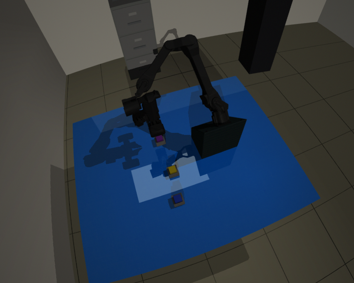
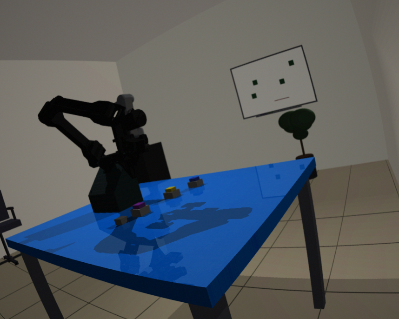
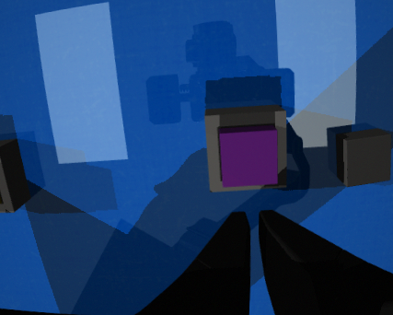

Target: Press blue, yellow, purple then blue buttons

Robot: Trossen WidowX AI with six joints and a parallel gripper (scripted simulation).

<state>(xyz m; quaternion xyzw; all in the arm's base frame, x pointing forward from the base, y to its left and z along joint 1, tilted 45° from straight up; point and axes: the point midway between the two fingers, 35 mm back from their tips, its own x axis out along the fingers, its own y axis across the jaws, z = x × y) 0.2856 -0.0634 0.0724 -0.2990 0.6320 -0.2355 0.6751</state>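
The blue button lies 20 mm behind my gripper tip, 320 mm to the left of it and 100 mm below it. From my gripper tip the other things lie so: purple button: 10 mm behind, 10 mm to the right, 100 mm below; then small grey block: 10 mm behind, 90 mm to the right, 120 mm below; then yellow button: 30 mm behind, 180 mm to the left, 100 mm below.
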